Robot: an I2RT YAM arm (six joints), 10 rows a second.
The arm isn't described. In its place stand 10 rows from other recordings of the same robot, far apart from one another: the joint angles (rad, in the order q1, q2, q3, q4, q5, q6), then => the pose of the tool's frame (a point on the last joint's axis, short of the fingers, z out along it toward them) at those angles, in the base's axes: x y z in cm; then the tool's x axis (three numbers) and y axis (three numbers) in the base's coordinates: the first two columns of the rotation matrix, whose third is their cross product.
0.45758, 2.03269, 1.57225, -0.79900, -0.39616, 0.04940 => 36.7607, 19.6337, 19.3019, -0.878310, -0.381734, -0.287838, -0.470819, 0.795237, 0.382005
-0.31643, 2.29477, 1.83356, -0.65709, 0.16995, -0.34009 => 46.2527, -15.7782, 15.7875, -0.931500, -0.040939, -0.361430, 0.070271, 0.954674, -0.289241
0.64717, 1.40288, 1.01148, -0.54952, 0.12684, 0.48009 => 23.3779, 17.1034, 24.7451, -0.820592, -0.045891, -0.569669, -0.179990, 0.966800, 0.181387
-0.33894, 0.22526, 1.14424, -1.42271, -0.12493, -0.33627 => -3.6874, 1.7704, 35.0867, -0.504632, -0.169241, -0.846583, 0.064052, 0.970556, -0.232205
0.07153, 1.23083, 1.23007, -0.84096, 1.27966, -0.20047 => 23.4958, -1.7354, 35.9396, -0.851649, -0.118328, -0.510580, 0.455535, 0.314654, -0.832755
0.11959, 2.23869, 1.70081, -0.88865, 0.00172, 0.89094 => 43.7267, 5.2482, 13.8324, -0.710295, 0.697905, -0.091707, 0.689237, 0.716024, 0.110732
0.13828, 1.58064, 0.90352, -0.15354, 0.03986, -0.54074 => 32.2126, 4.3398, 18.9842, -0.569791, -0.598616, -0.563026, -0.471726, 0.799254, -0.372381
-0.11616, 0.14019, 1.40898, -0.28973, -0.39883, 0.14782 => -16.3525, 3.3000, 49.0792, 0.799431, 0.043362, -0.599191, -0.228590, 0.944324, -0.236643
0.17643, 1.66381, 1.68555, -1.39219, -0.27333, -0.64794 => 30.3212, 6.3819, 33.5559, -0.635332, -0.703573, -0.318337, -0.759208, 0.644481, 0.090815
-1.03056, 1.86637, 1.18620, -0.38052, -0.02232, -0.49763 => 19.5423, -32.4295, 16.2976, -0.801007, 0.407724, -0.438348, 0.534202, 0.817306, -0.215958
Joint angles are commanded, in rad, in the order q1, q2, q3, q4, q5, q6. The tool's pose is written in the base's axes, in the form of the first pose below.
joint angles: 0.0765 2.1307 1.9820 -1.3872 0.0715 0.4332
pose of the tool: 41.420, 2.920, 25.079, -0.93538, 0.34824, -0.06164, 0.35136, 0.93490, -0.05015
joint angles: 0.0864 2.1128 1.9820 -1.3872 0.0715 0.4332
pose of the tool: 41.138, 3.308, 25.784, -0.93754, 0.33907, -0.07784, 0.34292, 0.93840, -0.04260
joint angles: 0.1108 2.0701 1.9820 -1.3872 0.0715 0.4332
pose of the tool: 40.397, 4.239, 27.447, -0.94141, 0.31655, -0.11640, 0.32134, 0.94665, -0.02452
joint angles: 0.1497 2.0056 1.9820 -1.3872 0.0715 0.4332
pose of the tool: 39.096, 5.640, 29.903, -0.94374, 0.28110, -0.17420, 0.28498, 0.95853, 0.00286
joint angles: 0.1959 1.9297 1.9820 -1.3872 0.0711 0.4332
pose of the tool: 37.308, 7.146, 32.693, -0.94028, 0.24029, -0.24112, 0.23890, 0.97040, 0.03542
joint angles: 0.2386 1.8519 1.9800 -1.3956 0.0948 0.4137
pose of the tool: 35.181, 8.210, 35.350, -0.93263, 0.18502, -0.30979, 0.18250, 0.98250, 0.03735
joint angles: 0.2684 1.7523 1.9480 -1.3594 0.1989 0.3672
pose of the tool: 32.914, 8.323, 37.966, -0.89262, 0.11949, -0.43469, 0.14564, 0.98896, -0.02720
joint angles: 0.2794 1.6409 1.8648 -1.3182 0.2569 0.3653
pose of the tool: 30.411, 7.784, 39.340, -0.85305, 0.11470, -0.50906, 0.16063, 0.98589, -0.04703
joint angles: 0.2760 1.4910 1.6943 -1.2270 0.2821 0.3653
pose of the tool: 27.507, 6.761, 39.249, -0.81122, 0.12684, -0.57081, 0.17921, 0.98314, -0.03622
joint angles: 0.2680 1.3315 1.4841 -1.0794 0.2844 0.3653
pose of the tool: 24.893, 5.800, 38.002, -0.75304, 0.14878, -0.64094, 0.18981, 0.98181, 0.00490
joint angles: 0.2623 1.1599 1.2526 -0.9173 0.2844 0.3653
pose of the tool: 22.122, 4.905, 35.852, -0.68556, 0.17096, -0.70766, 0.19269, 0.97998, 0.05008
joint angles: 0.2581 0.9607 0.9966 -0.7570 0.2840 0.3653
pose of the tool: 18.884, 3.954, 32.721, -0.61106, 0.19335, -0.76760, 0.18924, 0.97727, 0.09552
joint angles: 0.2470 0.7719 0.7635 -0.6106 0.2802 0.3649
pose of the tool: 16.186, 3.066, 29.279, -0.53148, 0.21966, -0.81810, 0.18530, 0.97255, 0.14075
